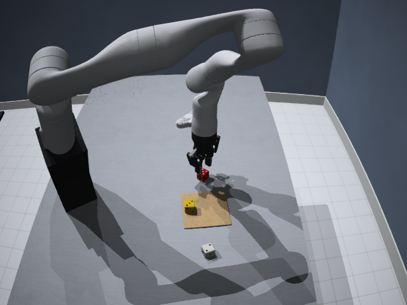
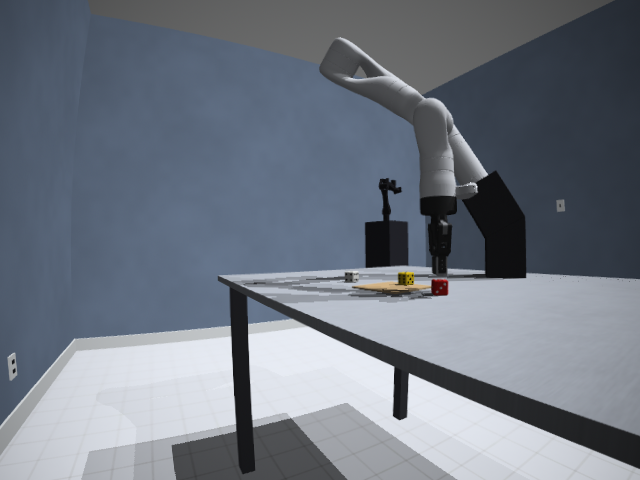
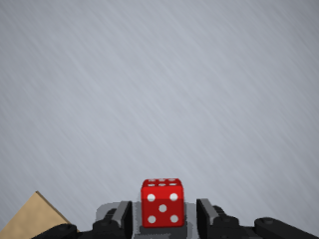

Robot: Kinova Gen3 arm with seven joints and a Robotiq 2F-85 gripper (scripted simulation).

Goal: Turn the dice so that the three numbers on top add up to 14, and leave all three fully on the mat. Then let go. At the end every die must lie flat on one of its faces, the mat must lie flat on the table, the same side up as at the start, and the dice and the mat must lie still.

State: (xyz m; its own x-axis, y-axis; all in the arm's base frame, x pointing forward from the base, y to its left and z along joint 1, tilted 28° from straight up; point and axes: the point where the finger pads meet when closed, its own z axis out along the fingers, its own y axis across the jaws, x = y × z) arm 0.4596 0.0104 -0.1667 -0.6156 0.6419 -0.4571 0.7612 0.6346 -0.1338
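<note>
Right now the red die is 40 mm below my hand. Also, from my hand: tan mat: 140 mm to the right, 60 mm below, 20 mm behind; then yellow die: 130 mm to the right, 70 mm behind, 40 mm below; then white die: 300 mm to the right, 50 mm behind, 40 mm below.
</note>
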